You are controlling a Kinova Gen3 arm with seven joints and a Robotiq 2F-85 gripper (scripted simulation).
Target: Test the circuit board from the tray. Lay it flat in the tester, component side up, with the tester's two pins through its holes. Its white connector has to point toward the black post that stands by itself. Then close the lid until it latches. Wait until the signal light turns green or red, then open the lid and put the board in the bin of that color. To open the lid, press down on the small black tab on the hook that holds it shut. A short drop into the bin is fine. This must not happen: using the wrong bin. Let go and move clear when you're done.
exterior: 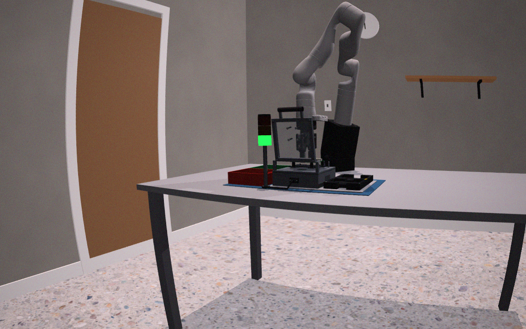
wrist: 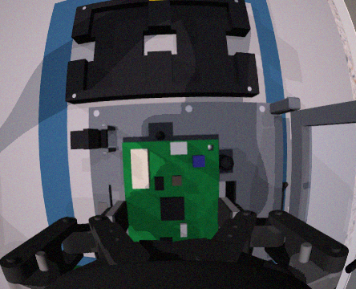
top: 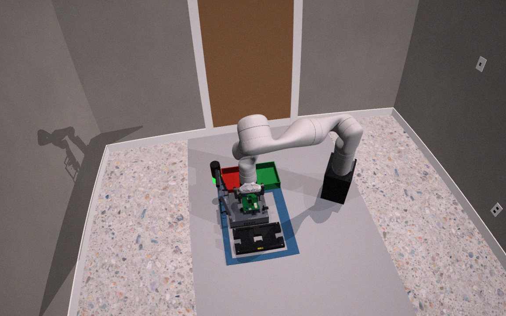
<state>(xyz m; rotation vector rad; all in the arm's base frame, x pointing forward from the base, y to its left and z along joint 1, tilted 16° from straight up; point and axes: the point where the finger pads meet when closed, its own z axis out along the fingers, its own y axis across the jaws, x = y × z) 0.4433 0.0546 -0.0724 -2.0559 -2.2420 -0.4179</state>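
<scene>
Now: the green bin 210 mm to the right of my hand, 80 mm below it and 80 mm behind it. Also, from my hand: latch hook (70 mm behind, 50 mm to the left, 10 mm below); green circuit board (10 mm below); lid (110 mm ahead, 90 mm above, 10 mm to the left).
</scene>
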